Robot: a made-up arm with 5 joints.
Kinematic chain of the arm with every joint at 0, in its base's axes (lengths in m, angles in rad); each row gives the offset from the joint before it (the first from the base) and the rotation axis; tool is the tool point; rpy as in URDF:
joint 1: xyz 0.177 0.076 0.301 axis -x
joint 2: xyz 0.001 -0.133 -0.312 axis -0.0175 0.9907 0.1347
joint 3: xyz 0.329 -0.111 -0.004 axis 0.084 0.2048 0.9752
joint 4: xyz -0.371 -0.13 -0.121 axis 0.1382 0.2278 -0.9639
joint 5: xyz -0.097 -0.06 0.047 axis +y
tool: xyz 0.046 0.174 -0.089 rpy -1.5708 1.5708 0
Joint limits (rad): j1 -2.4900..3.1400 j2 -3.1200..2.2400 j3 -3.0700..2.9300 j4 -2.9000..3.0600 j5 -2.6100..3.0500
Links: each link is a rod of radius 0.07 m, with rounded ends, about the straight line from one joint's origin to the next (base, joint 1, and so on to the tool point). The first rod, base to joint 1, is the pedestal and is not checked.
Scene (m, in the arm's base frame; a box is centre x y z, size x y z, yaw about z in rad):
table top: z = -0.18
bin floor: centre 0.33 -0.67 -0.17 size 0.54 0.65 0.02 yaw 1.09
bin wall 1: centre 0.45 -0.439 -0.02 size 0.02 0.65 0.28 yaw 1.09
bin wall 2: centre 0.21 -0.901 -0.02 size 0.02 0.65 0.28 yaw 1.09
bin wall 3: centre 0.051 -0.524 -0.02 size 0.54 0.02 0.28 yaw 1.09
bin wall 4: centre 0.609 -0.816 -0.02 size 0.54 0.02 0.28 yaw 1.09
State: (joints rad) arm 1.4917 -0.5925 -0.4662 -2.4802 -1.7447
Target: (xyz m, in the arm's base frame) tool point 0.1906 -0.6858 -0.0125
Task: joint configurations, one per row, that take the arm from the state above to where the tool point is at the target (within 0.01 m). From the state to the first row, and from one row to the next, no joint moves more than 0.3 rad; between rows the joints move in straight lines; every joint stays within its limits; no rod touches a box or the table.
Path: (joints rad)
1: 1.5741 -0.3802 -0.7241 -2.3203 -1.6422
2: 1.6564 -0.1679 -0.9819 -2.1604 -1.5396
3: 1.7388 0.0445 -1.2398 -2.0006 -1.4371
4: 1.6435 0.3104 -1.5254 -2.0528 -1.4201
5: 1.5483 0.5763 -1.8111 -2.1051 -1.4030
6: 1.4530 0.8422 -2.0967 -2.1573 -1.3860

